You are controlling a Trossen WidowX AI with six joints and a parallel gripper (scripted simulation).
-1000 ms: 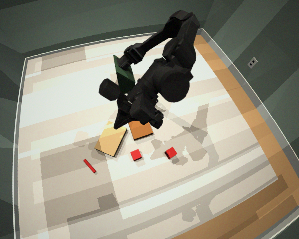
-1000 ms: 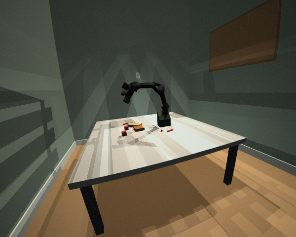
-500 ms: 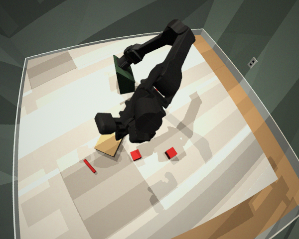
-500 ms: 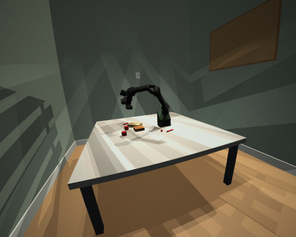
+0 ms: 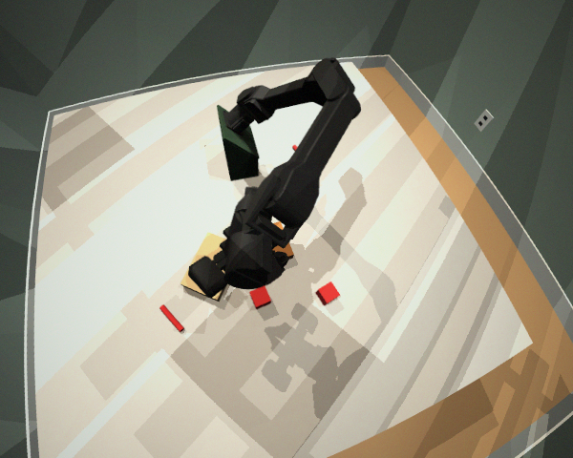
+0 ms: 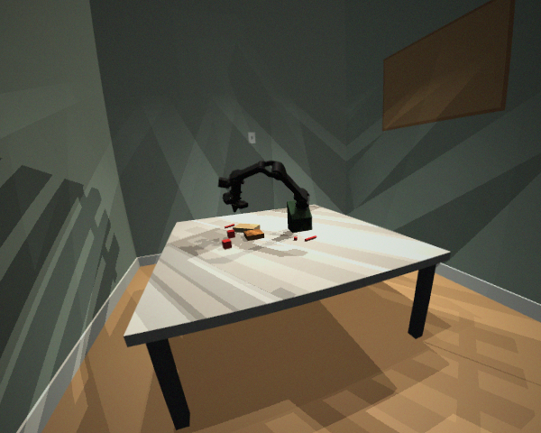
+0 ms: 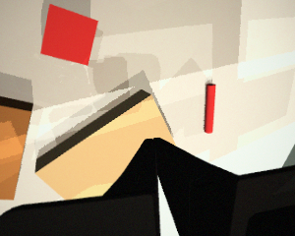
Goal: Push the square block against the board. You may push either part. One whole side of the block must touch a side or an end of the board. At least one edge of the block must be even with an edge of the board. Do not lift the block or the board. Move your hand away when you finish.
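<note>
Now: gripper tip 130 mm above the pale yellow board, 70 mm past it and 50 mm to the left of it. From my gripper tip the other things lie so: small red bit: 310 mm behind, 260 mm to the left, 140 mm below; then orange square block: 130 mm below, 110 mm to the left, 90 mm behind.
</note>
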